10 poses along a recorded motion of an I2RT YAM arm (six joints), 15 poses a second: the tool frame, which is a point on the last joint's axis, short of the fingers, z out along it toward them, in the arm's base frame.
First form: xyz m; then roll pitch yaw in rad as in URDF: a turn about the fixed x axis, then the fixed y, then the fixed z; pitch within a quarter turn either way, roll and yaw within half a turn.
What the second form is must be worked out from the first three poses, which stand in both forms.
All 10 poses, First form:
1: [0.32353 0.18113 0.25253 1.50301 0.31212 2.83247]
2: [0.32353 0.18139 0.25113 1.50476 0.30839 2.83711]
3: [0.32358 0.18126 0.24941 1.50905 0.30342 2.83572]
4: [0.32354 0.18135 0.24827 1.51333 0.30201 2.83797]
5: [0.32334 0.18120 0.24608 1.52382 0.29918 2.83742]
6: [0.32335 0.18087 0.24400 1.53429 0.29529 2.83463]
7: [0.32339 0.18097 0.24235 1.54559 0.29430 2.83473]
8: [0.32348 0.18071 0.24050 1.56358 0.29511 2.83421]
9: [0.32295 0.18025 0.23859 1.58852 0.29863 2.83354]
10: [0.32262 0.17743 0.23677 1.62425 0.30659 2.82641]
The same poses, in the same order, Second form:
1: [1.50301 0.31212 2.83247 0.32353 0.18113 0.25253]
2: [1.50476 0.30839 2.83711 0.32353 0.18139 0.25113]
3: [1.50905 0.30342 2.83572 0.32358 0.18126 0.24941]
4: [1.51333 0.30201 2.83797 0.32354 0.18135 0.24827]
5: [1.52382 0.29918 2.83742 0.32334 0.18120 0.24608]
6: [1.53429 0.29529 2.83463 0.32335 0.18087 0.24400]
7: [1.54559 0.29430 2.83473 0.32339 0.18097 0.24235]
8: [1.56358 0.29511 2.83421 0.32348 0.18071 0.24050]
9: [1.58852 0.29863 2.83354 0.32295 0.18025 0.23859]
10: [1.62425 0.30659 2.82641 0.32262 0.17743 0.23677]
